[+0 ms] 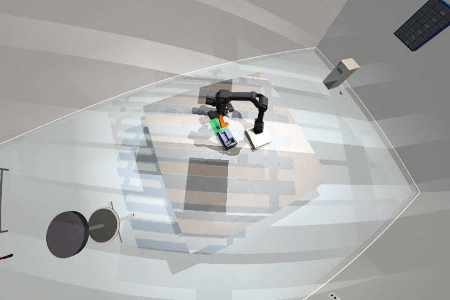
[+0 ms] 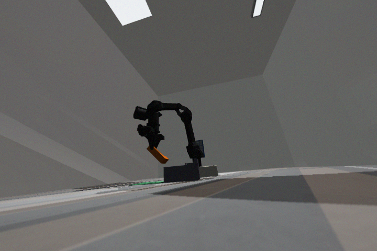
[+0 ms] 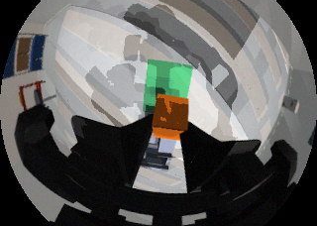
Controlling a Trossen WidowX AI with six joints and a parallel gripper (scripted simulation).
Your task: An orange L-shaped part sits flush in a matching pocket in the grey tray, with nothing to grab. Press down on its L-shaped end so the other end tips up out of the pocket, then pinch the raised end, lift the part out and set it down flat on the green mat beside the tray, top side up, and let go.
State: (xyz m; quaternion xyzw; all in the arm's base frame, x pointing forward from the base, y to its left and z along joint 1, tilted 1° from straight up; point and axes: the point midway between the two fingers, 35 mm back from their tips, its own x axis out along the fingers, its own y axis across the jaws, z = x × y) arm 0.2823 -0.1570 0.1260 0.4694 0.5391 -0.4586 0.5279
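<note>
The green mat is 10 mm to the right of my gripper tip and 170 mm below it. Round my gripper tip: orange L-shaped part (20 mm behind, 30 mm to the left, 30 mm below).
</note>
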